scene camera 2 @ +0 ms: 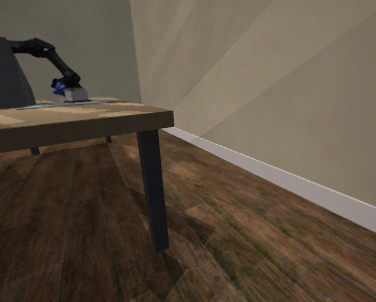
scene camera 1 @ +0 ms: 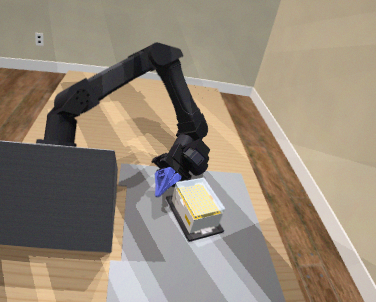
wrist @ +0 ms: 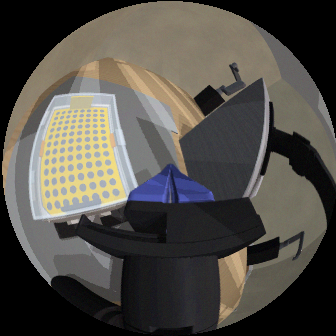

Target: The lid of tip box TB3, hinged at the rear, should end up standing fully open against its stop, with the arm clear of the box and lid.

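Places are measured from the arm's base along level axes (x ahead, y left, z up), in metres.
Pixels of known places: gripper, fingertip midpoint: (scene camera 2: 53,92) (scene camera 1: 157,196) (wrist: 170,168); arm's base at its link origin: (scene camera 1: 57,154) (wrist: 268,137).
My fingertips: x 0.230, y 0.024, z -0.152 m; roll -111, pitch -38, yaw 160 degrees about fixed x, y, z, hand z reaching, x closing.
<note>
Ahead of a thing's pixels: the offset from my fingertips to its top centre. "*": to the spot under its first point. Level surfaces: height alone.
Tip box TB3 {0.105 m ahead, 0.020 m right, 0.019 m up} (scene camera 1: 205,223) (scene camera 2: 77,95) stands upright, with a yellow perforated rack inside. Its clear lid {* 0.104 m ahead, 0.032 m right, 0.019 m up} (scene camera 1: 200,198) (wrist: 80,155) lies down flat over the rack, and it looks closed. Small orange-yellow tabs show at the box's sides in the wrist view. My gripper (scene camera 1: 159,193) (scene camera 2: 59,89) (wrist: 170,168) has blue fingertips pressed together and holds nothing. It is beside the box's rear left corner in scene camera 1, with the wrist close behind the box. Whether any part of the gripper touches the box or lid cannot be told.
The box sits on a black base {* 0.092 m ahead, 0.100 m right, 0.051 m down} (scene camera 1: 197,237) on the grey mat {0.058 m down} (scene camera 1: 145,220). A large dark block (scene camera 1: 55,200) (wrist: 225,145) stands left of the mat. The wooden table {0.064 m down} (scene camera 1: 210,112) (scene camera 2: 90,120) extends behind and around, with walls beyond.
</note>
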